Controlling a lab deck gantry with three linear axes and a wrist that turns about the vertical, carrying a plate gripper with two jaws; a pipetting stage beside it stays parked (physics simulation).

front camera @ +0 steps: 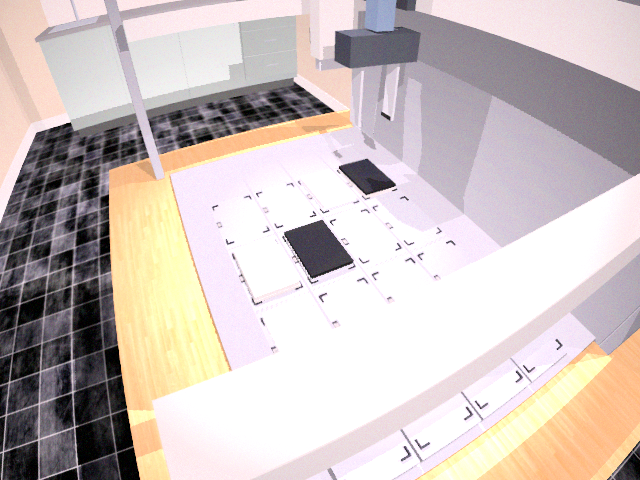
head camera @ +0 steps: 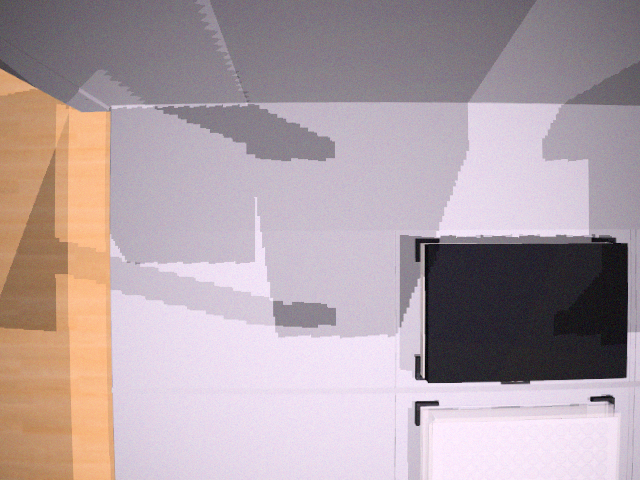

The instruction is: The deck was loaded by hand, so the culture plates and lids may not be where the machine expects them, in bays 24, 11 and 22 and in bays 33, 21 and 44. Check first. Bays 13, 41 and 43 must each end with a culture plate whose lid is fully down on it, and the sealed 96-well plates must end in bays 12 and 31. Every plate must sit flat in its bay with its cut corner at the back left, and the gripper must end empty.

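Pixels of known places: gripper, fingertip midpoint: [front camera: 371, 120]; robot's base, origin of the base link: [front camera: 213, 207].
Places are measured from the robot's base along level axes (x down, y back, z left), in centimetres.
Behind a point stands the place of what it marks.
Observation:
My gripper [front camera: 373, 121] @[y -6.4, x -16.0, z 36.4 cm] hangs at the back right in the front view, high over the deck. Its jaws are open, with no plate or lid between them. A dark lid [front camera: 367, 176] @[y -7.2, x -1.7, z 36.1 cm] [head camera: 524, 312] @[y -6.0, x -1.7, z 36.4 cm] covers a pale plate at the back, in bay 41 by its place; a thin pale plate edge shows along its left side. A sealed 96-well plate [front camera: 329, 188] @[y -7.3, x -1.4, z 25.7 cm] [head camera: 522, 446] @[y -6.1, x -1.4, z 27.9 cm] lies in the neighbouring bay, 31 by its place. Another dark lid [front camera: 317, 248] @[y -23.5, x -1.7, z 14.7 cm] covers a plate in bay 22. A white plate [front camera: 266, 271] @[y -24.4, x -1.4, z 4.0 cm] lies in bay 12. Bay 13 is too bright to judge.
A broad pale beam [front camera: 361, 382] @[y -62.5, x -40.0, z -3.1 cm] crosses the foreground and hides several bays. A thin upright post [front camera: 135, 98] @[y 20.7, x -22.3, z -10.6 cm] stands at the deck's back left corner. A tall grey panel [front camera: 444, 134] @[y -15.8, x -14.5, z 50.0 cm] rises along the right side. Wooden edging [front camera: 149, 268] [head camera: 90, 387] borders the deck.

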